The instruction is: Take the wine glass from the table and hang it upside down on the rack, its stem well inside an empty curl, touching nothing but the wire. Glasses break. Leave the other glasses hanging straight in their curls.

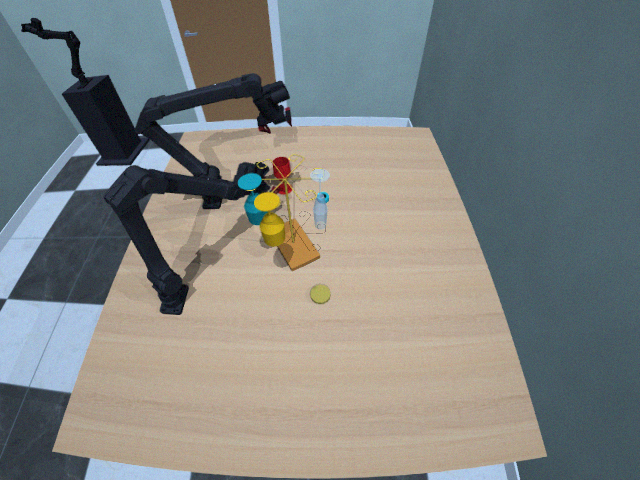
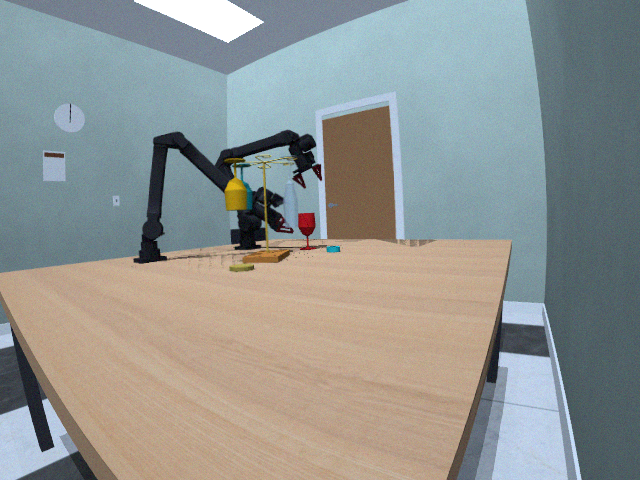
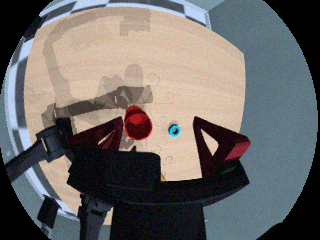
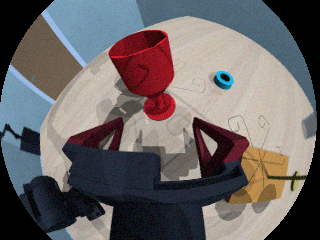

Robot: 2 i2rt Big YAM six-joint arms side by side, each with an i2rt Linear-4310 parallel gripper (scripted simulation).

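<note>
Yellow glass [image 1: 272, 228], teal glass [image 1: 255, 216]. Yellow glass [image 2: 235, 193]. Red wine glass [image 3: 139, 125], my left gripper [image 3: 158, 120]. Image 3 does not show the yellow glass, hidden by my left gripper. Red wine glass [image 4: 148, 72], my right gripper [image 4: 157, 121]. Yellow glass out of frame in image 4.
</note>
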